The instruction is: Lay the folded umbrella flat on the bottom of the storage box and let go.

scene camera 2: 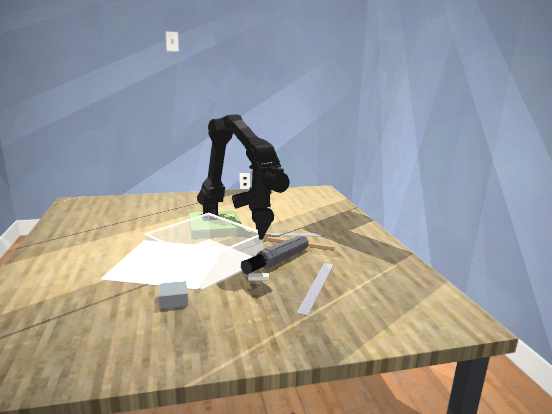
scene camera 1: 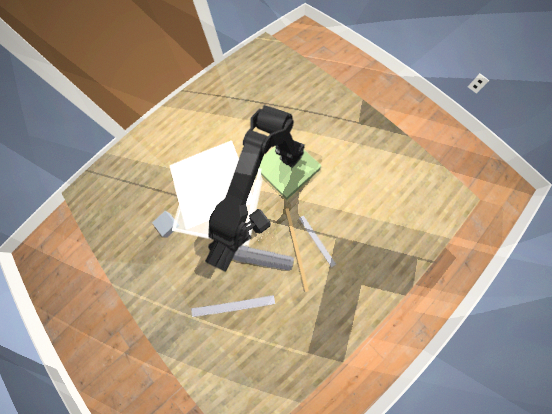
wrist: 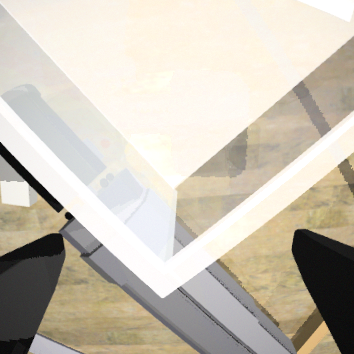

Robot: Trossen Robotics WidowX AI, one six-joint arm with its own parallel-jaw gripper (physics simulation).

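Places are measured from the arm's base along level axes (x ahead, y left, z up), in centimetres.
Pixels of known places: gripper, fingertip midpoint: (scene camera 2: 259,234) (wrist: 179,243); arm's base, link origin: (scene camera 1: 290,157).
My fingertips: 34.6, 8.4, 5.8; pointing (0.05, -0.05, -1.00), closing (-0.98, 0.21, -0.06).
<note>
Ahead of a thing's pixels: the offset from my fingertips to its top centre, as dx, dy, dz.
The folded umbrella, grey with a black handle @[+2.2, +5.1, -3.3] (scene camera 1: 265,257) (scene camera 2: 285,251) (wrist: 230,300), lies on the table outside the storage box, beside its near corner. The clear storage box (scene camera 1: 176,230) (scene camera 2: 245,243) (wrist: 162,280) has a white rim; in the wrist view its corner overlaps the umbrella, and part of the umbrella shows through its wall. My gripper (scene camera 2: 261,237) (wrist: 179,243) is open and empty, above the box corner and umbrella. In the wrist view its fingers stand wide on either side of them. In scene camera 1 the arm hides the fingertips and the umbrella's handle.
A bright white panel (scene camera 1: 205,185) (scene camera 2: 160,265) shows at the box. A green block (scene camera 1: 285,185) (scene camera 2: 215,231) is by the arm's base. A grey block @[+15.6, -28.7, -5.5] (scene camera 1: 163,223) (scene camera 2: 173,295), an orange stick @[-9.4, +14.9, -7.9] (scene camera 1: 297,250) (wrist: 312,332), pale strips @[+20.6, +10.6, -8.8] (scene camera 1: 233,306) (scene camera 2: 316,290) and a small white piece @[+11.1, -3.7, -7.9] (scene camera 2: 258,277) lie around.
</note>
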